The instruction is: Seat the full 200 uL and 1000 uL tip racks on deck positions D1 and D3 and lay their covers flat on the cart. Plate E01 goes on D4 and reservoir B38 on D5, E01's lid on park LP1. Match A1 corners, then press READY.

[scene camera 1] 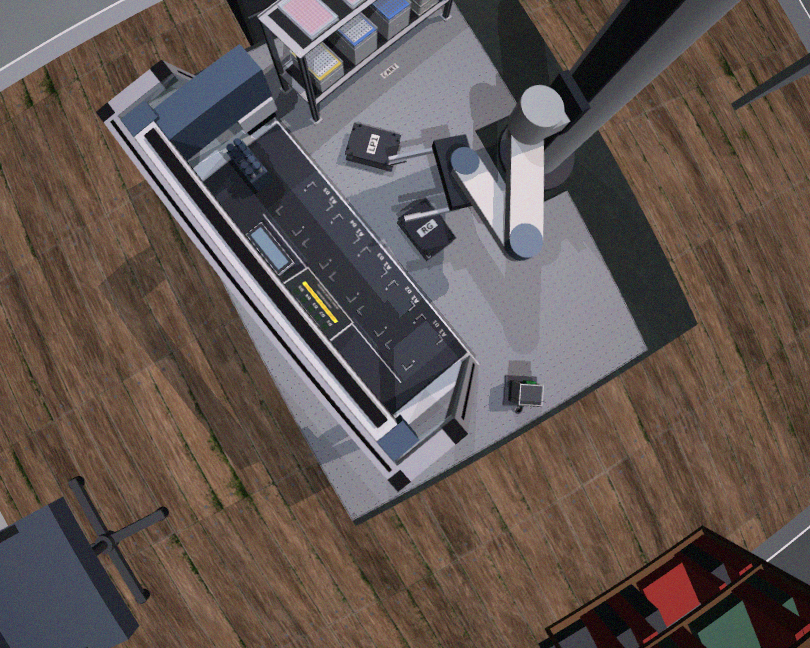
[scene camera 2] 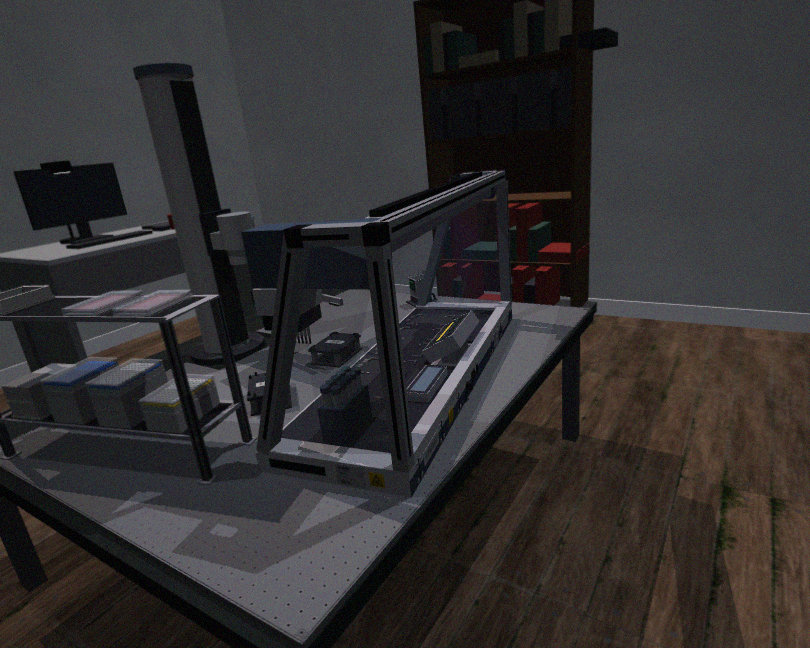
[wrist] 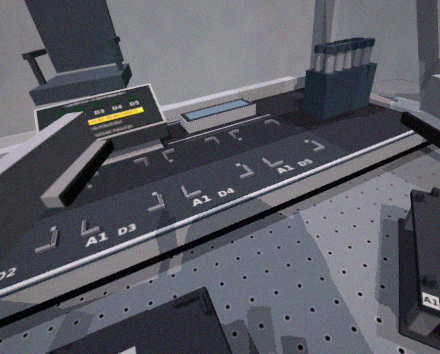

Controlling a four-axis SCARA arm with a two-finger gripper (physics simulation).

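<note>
My gripper [scene camera 1: 399, 189] [wrist: 250, 113] is open and empty. Its fingers stand far apart, over the area between the stand LP1 [scene camera 1: 372, 145] [wrist: 422, 240] and the stand RG [scene camera 1: 426, 229] [wrist: 165, 325], near the deck edge. The deck [scene camera 1: 346, 250] [wrist: 210, 172] shows bare corner brackets at D1 to D5. On the cart's lower shelf stand a yellow-rimmed tip rack [scene camera 1: 324, 65] [scene camera 2: 176, 398], a blue-rimmed rack [scene camera 1: 356, 31] [scene camera 2: 128, 383] and a blue-topped rack [scene camera 1: 391, 9] [scene camera 2: 81, 380]. Pink plates [scene camera 1: 308, 14] [scene camera 2: 101, 303] lie on its top. Labels E01 and B38 are not legible.
A tube rack [scene camera 1: 248, 165] [scene camera 2: 344, 408] [wrist: 340, 90] stands at the D5 end. A display panel [scene camera 1: 319, 302] [wrist: 100, 117] and a pale blue-topped block [scene camera 1: 271, 247] [wrist: 217, 110] line the deck's far side. A frame surrounds the deck. A small device [scene camera 1: 526, 393] stands near D1.
</note>
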